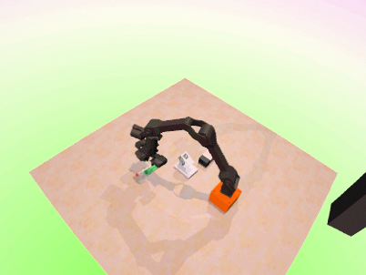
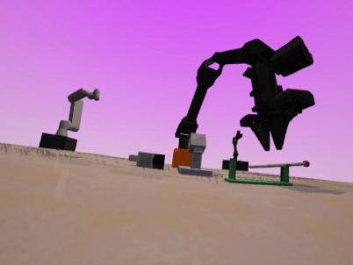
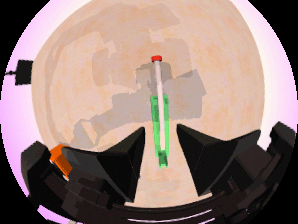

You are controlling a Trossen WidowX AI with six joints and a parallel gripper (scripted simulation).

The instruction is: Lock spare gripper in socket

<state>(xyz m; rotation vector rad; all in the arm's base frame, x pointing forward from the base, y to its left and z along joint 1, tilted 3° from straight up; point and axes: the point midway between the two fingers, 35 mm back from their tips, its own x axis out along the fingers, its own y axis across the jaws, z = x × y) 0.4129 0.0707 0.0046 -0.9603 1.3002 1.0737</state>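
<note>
Right now my gripper tip is 3 cm to the left of the green cradle and 5 cm above it. Round my gripper tip: spare gripper 22 cm behind, 25 cm to the right, 5 cm below; then grey mount 14 cm behind, 12 cm to the right, 2 cm below.
</note>
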